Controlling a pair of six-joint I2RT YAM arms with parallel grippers.
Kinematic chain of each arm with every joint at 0, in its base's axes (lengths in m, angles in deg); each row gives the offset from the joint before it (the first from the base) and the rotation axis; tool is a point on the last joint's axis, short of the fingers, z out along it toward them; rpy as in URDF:
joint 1: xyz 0 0 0.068 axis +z
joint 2: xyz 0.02 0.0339 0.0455 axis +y
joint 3: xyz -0.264 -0.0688 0 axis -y
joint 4: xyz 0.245 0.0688 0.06 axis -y
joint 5: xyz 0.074 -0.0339 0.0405 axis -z
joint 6: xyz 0.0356 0 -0.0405 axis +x
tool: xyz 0 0 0 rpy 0 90 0
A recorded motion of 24 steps. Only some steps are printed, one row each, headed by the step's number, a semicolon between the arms.
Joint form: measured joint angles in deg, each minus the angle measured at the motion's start. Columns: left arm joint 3, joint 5, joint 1, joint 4, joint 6, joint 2; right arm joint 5, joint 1, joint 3, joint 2, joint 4, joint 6.
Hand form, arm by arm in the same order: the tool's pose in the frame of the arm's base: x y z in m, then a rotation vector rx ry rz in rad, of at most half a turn. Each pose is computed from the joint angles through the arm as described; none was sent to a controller.
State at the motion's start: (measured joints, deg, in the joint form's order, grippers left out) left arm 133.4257 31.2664 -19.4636 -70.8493 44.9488 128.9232; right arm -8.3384 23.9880 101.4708 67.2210 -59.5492 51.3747
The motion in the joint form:
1: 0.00 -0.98 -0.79 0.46 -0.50 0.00; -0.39 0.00 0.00 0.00 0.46 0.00
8: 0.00 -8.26 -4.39 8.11 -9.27 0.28; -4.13 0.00 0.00 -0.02 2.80 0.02
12: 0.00 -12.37 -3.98 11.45 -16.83 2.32; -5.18 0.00 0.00 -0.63 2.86 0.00
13: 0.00 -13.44 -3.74 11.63 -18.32 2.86; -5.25 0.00 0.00 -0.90 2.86 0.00
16: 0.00 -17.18 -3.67 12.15 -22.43 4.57; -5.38 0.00 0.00 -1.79 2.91 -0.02
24: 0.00 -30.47 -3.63 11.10 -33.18 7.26; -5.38 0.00 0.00 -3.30 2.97 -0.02
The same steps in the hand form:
1: 0.4330 -0.1789 0.3023 1.5003 2.0910 -0.5649; 0.1674 0.0804 0.4985 0.4051 2.1036 0.9651
8: 0.4357 -0.2079 0.3049 1.3785 2.1187 -0.4376; 0.1676 0.0830 0.5028 0.3499 2.0849 1.0440
12: 0.4494 -0.2075 0.2908 1.2126 2.2257 -0.3906; 0.1635 0.0819 0.5047 0.3333 2.0791 1.0654
13: 0.4524 -0.2058 0.2863 1.1767 2.2578 -0.3766; 0.1618 0.0811 0.5055 0.3308 2.0748 1.0684
16: 0.4592 -0.2056 0.2719 1.0832 2.3437 -0.3227; 0.1562 0.0787 0.5081 0.3233 2.0591 1.0768
24: 0.4677 -0.2000 0.2472 0.8024 2.5405 -0.0827; 0.1466 0.0745 0.5121 0.3139 2.0317 1.0874

